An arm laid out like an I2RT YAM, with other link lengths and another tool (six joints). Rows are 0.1 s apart.
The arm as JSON. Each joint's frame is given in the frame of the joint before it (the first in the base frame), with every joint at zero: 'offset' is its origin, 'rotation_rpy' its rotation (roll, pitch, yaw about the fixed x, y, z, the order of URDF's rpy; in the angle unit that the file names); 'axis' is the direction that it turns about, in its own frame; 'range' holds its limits. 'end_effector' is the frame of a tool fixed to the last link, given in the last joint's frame.
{
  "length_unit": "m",
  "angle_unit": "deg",
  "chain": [
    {
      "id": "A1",
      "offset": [
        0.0,
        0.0,
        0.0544
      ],
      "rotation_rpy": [
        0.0,
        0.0,
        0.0
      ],
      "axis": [
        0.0,
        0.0,
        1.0
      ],
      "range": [
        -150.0,
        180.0
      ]
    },
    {
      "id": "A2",
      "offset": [
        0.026,
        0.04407,
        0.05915
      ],
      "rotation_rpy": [
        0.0,
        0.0,
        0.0
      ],
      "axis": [
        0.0,
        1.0,
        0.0
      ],
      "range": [
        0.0,
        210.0
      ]
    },
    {
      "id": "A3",
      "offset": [
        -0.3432,
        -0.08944,
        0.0
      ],
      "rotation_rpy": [
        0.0,
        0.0,
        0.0
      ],
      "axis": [
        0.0,
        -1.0,
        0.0
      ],
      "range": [
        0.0,
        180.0
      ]
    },
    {
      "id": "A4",
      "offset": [
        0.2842,
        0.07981,
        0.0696
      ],
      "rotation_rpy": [
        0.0,
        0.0,
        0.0
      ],
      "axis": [
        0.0,
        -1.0,
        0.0
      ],
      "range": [
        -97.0,
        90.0
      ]
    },
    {
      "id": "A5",
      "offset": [
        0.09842,
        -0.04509,
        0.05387
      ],
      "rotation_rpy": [
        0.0,
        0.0,
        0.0
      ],
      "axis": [
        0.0,
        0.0,
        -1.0
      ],
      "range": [
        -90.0,
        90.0
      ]
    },
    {
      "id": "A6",
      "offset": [
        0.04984,
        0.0,
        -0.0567
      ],
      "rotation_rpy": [
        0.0,
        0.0,
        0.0
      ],
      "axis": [
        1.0,
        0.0,
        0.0
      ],
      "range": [
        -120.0,
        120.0
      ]
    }
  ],
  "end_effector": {
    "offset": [
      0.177,
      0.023,
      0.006
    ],
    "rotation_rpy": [
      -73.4,
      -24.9,
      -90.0
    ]
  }
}
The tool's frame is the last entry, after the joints.
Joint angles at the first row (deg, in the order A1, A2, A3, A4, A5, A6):
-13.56 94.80 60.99 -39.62 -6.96 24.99
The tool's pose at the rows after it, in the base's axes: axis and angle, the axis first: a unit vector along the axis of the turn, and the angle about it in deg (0 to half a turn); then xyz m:
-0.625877 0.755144 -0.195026 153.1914 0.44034 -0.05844 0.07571
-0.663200 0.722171 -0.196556 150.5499 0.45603 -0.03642 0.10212
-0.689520 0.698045 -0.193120 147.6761 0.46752 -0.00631 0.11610
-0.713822 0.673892 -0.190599 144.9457 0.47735 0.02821 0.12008
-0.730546 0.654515 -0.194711 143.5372 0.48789 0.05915 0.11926
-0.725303 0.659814 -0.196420 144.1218 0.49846 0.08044 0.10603
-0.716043 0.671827 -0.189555 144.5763 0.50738 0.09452 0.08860
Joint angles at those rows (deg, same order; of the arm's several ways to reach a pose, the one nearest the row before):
-12.16 94.46 65.41 -43.46 -7.03 23.55
-9.78 94.45 69.87 -46.20 -8.36 20.42
-6.63 94.45 71.68 -46.33 -9.91 19.66
-2.83 94.65 71.64 -44.18 -10.96 19.73
1.21 95.46 71.64 -41.61 -10.26 20.86
4.62 97.65 71.61 -39.11 -8.23 24.75
6.48 100.36 71.61 -36.91 -7.60 28.08

